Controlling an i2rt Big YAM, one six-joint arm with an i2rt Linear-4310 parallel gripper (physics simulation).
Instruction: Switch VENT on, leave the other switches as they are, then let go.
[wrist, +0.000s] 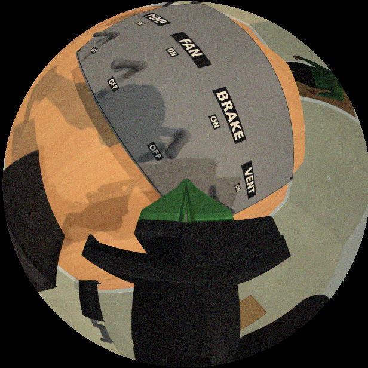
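The grey switch panel fills the upper middle of the wrist view. The VENT label and its ON mark show at its lower right. My gripper is shut and empty, its green fingertips over the panel's near part, left of the VENT label. They hide the VENT OFF mark and most or all of the VENT lever; a small dark shape shows just right of them, and I cannot tell whether it is lever or shadow. Contact and the VENT position cannot be told.
The BRAKE lever stands just beyond the fingertips, near its OFF mark. The FAN lever and PUMP lever are farther up left. The panel lies on a wooden table. A figure in green shows at upper right.
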